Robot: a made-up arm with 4 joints.
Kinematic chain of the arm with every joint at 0, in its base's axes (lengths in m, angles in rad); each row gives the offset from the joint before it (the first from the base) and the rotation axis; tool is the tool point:
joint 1: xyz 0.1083 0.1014 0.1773 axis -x
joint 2: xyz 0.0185 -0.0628 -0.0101 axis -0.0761 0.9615 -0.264
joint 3: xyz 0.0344 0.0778 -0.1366 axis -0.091 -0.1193 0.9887
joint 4: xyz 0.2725 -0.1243 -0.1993 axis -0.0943 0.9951 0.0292
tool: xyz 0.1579 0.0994 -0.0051
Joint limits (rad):
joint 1: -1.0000..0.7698
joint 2: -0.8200..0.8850
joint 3: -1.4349..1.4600
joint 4: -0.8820..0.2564
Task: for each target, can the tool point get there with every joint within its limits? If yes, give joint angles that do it. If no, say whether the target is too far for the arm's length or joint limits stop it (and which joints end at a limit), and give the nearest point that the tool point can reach.
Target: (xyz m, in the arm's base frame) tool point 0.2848 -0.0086 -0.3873
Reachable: yes | joints -0.3671 0.3026 -0.7841 0.1643
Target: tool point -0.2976 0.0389 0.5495
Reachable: no: joint limits stop it (at a limit: joint 1, joint 2, joint 3, joint 4) | nearest point -0.1014 -0.2727 0.2734 | short by 0.460 m
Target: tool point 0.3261 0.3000 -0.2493
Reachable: yes | joints -0.7914 0.6112 -0.2127 -0.6689
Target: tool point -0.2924 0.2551 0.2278
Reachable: no: joint limits stop it (at a limit: joint 1, joint 2, joint 3, joint 4) | nearest point -0.1014 0.0812 -0.2084 | short by 0.507 m
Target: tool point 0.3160 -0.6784 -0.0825
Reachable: no: too far | nearest point 0.2600 -0.4570 -0.0213 | short by 0.236 m
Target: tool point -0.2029 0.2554 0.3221
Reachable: no: joint limits stop it (at a limit: joint 1, joint 2, joint 3, joint 4) | nearest point 0.1459 0.5383 0.3126 | short by 0.449 m
